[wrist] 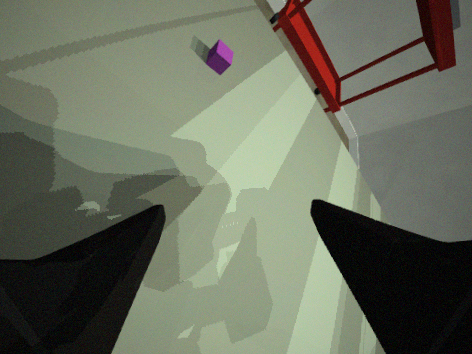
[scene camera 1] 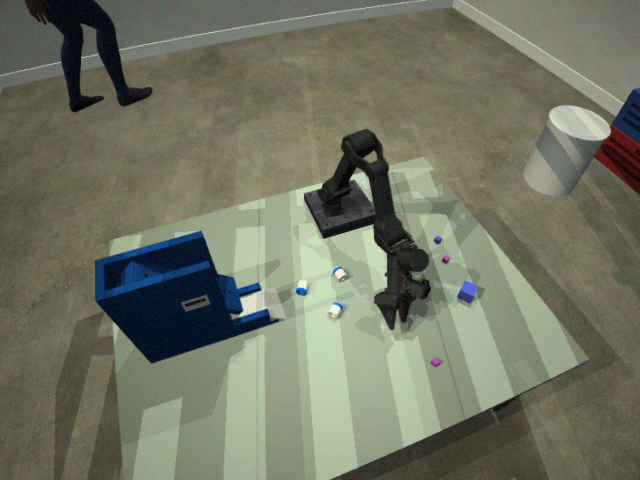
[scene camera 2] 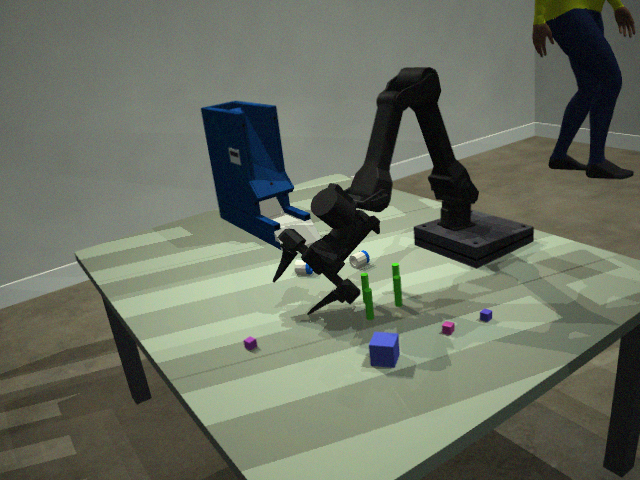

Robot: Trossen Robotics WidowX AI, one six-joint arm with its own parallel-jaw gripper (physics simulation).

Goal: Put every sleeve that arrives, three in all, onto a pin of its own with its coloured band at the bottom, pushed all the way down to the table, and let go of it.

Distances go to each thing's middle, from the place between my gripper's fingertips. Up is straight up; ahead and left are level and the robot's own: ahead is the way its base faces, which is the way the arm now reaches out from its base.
Scene:
Right now the blue cube (scene camera 2: pixel 384 351) is 24 cm to the left of my hand, 5 cm behind it and 1 cm below it.

